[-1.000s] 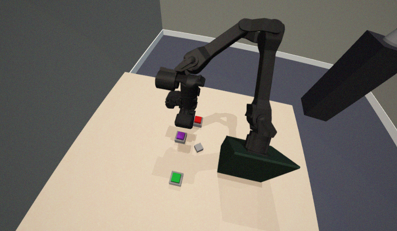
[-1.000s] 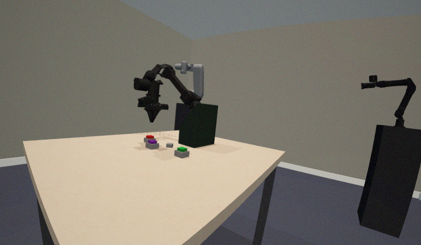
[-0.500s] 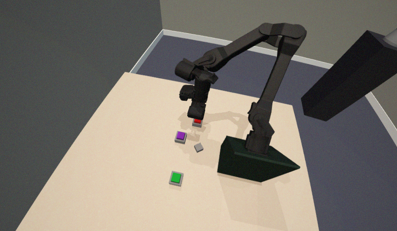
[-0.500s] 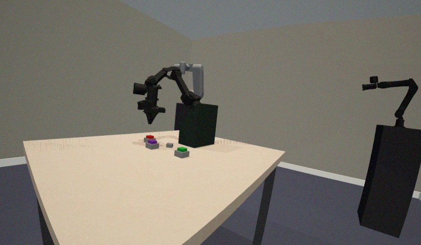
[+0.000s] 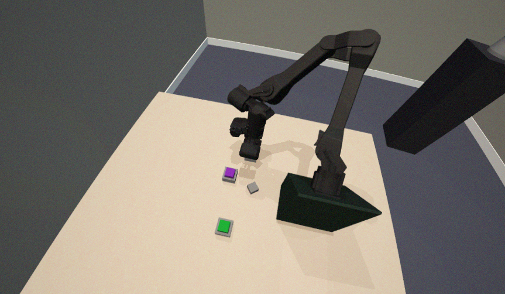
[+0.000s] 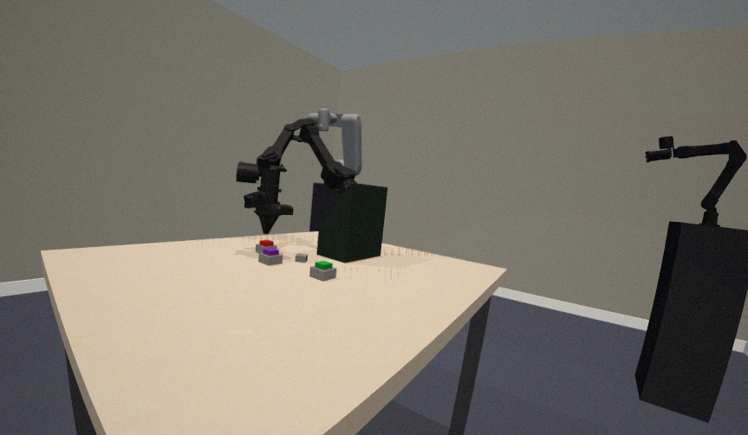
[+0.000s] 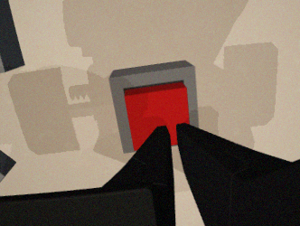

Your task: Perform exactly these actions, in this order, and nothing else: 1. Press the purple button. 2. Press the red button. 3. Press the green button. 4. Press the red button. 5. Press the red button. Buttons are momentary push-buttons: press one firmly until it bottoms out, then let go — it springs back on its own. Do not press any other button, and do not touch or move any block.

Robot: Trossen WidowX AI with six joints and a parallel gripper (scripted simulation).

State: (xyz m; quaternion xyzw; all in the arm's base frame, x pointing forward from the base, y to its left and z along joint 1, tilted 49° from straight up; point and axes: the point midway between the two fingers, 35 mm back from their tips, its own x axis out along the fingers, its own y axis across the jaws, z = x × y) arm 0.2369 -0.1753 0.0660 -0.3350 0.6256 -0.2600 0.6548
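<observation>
Right now my gripper tip is 30 mm above the red button. Also, from my gripper tip: green button (290 mm to the left, 30 mm below); then purple button (110 mm to the left, 50 mm ahead, 30 mm below); then small grey block (130 mm to the left, 50 mm below, 50 mm behind).
</observation>
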